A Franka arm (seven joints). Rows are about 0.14 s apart.
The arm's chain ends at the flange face. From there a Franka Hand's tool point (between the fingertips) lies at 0.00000 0.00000 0.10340 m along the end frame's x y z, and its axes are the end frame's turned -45 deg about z.
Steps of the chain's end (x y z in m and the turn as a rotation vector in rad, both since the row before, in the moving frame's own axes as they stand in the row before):
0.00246, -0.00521, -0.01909, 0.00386, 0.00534, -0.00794
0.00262, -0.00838, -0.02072, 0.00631, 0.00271, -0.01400
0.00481, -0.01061, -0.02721, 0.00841, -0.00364, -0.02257
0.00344, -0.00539, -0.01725, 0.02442, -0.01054, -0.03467
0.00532, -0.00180, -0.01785, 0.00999, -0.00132, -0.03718
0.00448, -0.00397, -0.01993, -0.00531, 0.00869, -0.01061
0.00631, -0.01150, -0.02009, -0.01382, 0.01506, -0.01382
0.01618, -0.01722, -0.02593, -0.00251, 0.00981, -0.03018
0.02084, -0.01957, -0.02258, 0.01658, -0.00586, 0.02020
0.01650, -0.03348, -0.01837, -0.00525, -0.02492, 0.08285
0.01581, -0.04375, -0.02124, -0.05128, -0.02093, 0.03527
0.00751, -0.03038, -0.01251, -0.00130, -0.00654, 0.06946
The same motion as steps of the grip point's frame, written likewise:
0.00610, -0.00184, -0.01909, -0.00105, 0.00651, -0.00794
0.00844, -0.00434, -0.02072, 0.00255, 0.00638, -0.01400
0.01124, -0.00499, -0.02721, 0.00852, 0.00337, -0.02257
0.00721, -0.00395, -0.01729, 0.02472, 0.00981, -0.03467
0.00565, 0.00165, -0.01786, 0.00800, 0.00613, -0.03718
0.00623, 0.00138, -0.01994, -0.00990, 0.00239, -0.01061
0.01270, -0.00156, -0.02011, -0.02042, 0.00088, -0.01382
0.02416, 0.00016, -0.02594, -0.00871, 0.00516, -0.03018
0.02937, -0.00073, -0.02260, 0.01587, 0.00758, 0.02020
0.03320, -0.01353, -0.01840, 0.01391, -0.02133, 0.08285
0.03680, -0.01763, -0.02140, -0.02146, -0.05106, 0.03527
0.02623, -0.01657, -0.01251, 0.00371, -0.00554, 0.06946

